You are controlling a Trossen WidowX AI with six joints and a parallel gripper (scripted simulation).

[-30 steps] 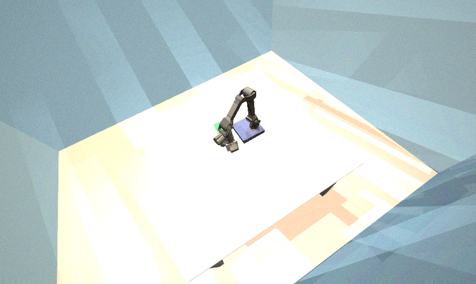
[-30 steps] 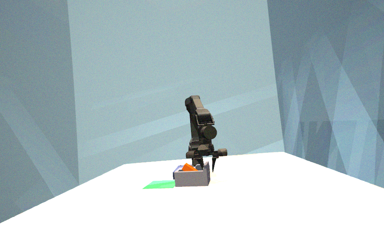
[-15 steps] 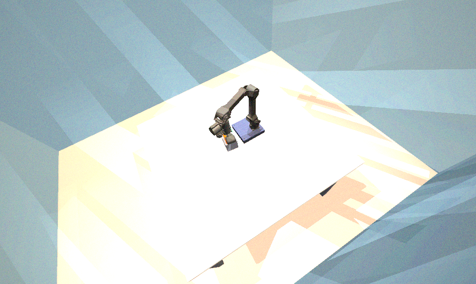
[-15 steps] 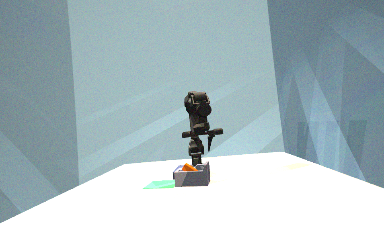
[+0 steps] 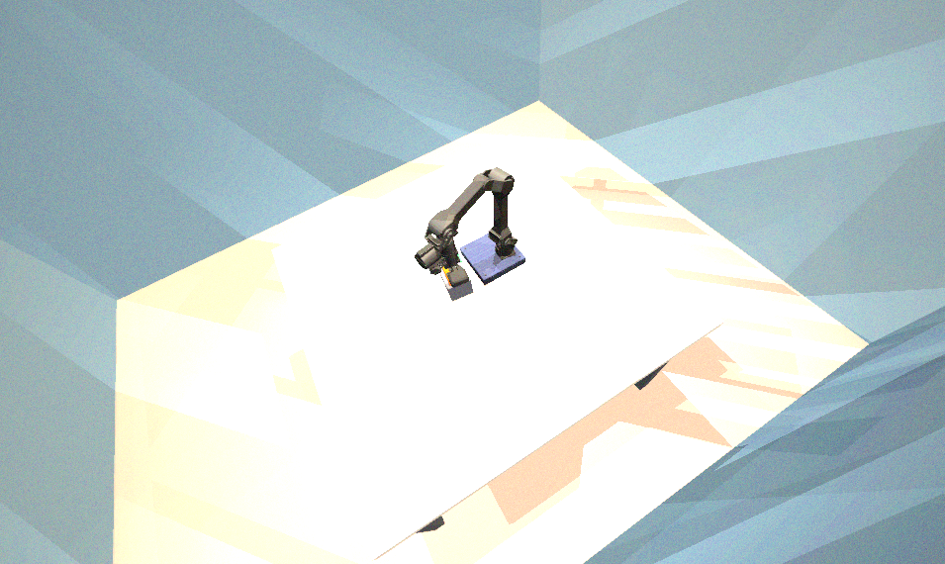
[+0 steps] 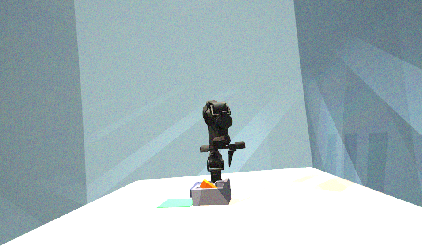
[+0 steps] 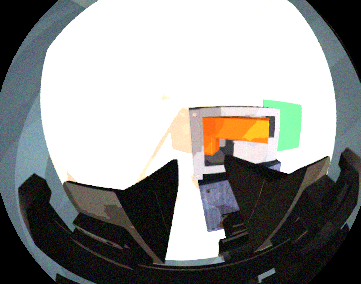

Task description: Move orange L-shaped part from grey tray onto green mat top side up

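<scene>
The orange L-shaped part is 1 cm behind my gripper tip, 5 cm to the right of it and 10 cm below it. From my gripper tip the other things lie so: green mat (2 cm behind, 22 cm to the right, 16 cm below).
</scene>
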